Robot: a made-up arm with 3 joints.
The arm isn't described. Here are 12 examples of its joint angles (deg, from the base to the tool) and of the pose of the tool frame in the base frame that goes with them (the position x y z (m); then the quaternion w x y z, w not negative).
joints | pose
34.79 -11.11 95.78 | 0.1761 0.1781 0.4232 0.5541 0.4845 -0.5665 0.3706
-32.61 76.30 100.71 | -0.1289 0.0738 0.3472 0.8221 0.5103 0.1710 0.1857
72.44 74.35 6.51 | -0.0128 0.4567 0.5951 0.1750 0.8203 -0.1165 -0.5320
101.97 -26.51 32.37 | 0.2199 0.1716 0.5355 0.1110 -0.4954 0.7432 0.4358
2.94 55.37 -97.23 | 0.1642 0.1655 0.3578 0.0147 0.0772 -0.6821 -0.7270
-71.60 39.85 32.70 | 0.0866 0.0176 0.4185 0.8482 0.1433 -0.4284 0.2765
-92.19 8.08 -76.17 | 0.2394 0.2245 0.6097 0.1480 0.3759 -0.8829 0.2396
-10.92 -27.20 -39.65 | 0.1985 0.2071 0.7080 0.1130 -0.4952 0.8614 -0.0004
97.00 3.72 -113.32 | 0.2144 0.1728 0.4178 0.4575 0.1480 -0.0114 0.8767
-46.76 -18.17 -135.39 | 0.1630 0.1660 0.7530 0.4680 -0.4970 0.6504 0.3331
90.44 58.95 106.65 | -0.0543 0.4481 0.5311 0.0160 0.9391 -0.2116 0.2701
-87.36 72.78 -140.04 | 0.0537 -0.0558 0.6185 0.2755 0.1077 0.9492 0.1078
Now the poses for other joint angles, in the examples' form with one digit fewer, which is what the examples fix.
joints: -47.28 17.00 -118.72
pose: 0.214 0.091 0.623 0.272 -0.288 0.854 0.338
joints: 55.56 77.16 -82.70
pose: 0.084 0.416 0.423 0.189 0.172 -0.233 -0.938
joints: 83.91 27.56 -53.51
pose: 0.228 0.280 0.542 0.188 -0.364 0.278 0.869
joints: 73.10 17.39 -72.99
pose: 0.241 0.205 0.500 0.278 -0.229 0.334 0.871
